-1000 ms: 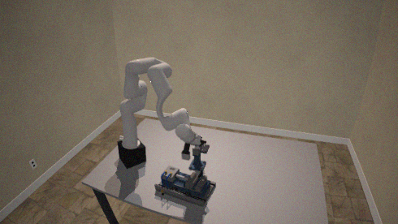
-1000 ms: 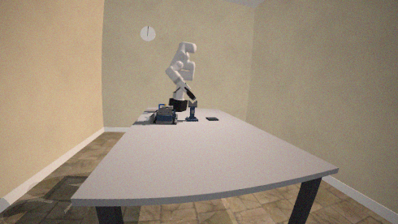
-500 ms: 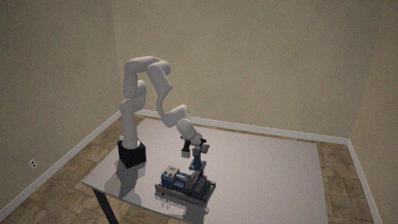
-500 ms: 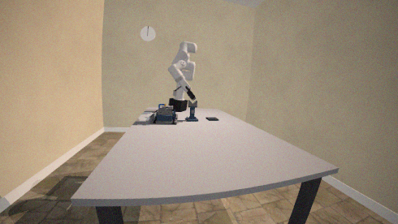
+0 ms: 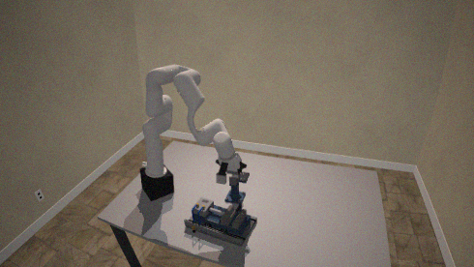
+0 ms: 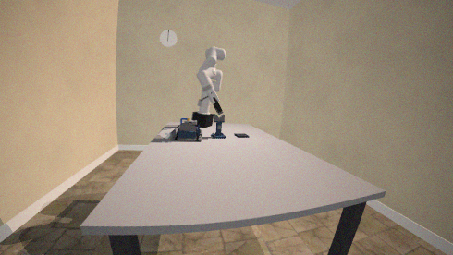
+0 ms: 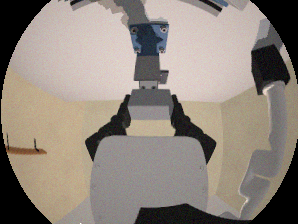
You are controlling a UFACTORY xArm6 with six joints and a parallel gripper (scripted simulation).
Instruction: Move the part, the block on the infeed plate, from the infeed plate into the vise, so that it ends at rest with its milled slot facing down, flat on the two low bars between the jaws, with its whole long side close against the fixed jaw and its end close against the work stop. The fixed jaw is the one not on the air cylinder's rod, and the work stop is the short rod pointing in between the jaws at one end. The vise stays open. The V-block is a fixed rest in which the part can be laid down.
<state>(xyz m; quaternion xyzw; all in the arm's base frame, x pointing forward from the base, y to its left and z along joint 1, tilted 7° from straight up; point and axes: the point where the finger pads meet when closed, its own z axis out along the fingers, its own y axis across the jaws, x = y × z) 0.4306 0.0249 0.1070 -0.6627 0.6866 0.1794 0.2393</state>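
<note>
The part lies 10 mm to the left of my hand and 10 mm below it. From my hand the other things lie so: vise: 200 mm to the right, 160 mm below, 10 mm behind; dark infeed plate: 200 mm to the left, 190 mm below, 10 mm behind.
</note>
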